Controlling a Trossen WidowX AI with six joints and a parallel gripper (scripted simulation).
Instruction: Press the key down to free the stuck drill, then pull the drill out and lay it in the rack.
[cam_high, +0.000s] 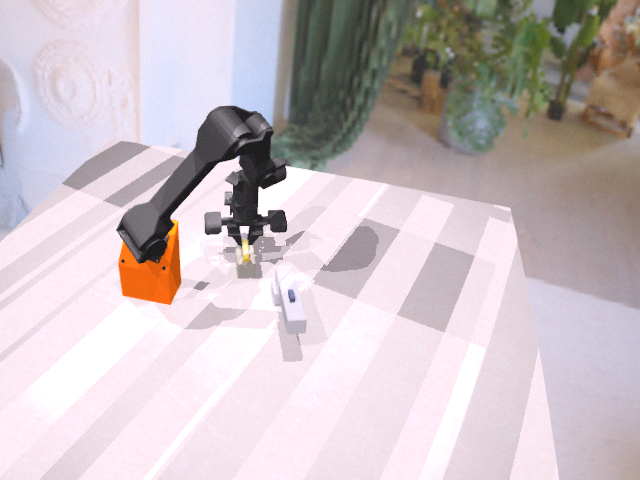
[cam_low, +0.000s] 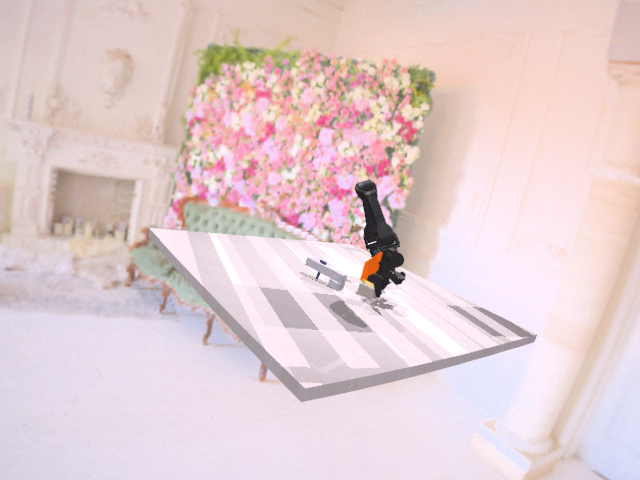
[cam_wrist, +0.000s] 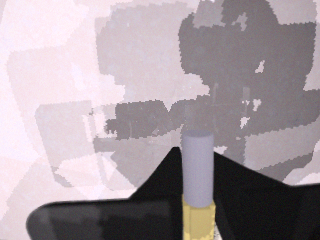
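My gripper tip is 4 cm to the left of the drill, 4 cm below it and 1 cm short of it. From my gripper tip the other things lie so: blue key 19 cm to the right, 17 cm ahead, 4 cm above; then housing block 17 cm to the right, 16 cm ahead, 4 cm above.
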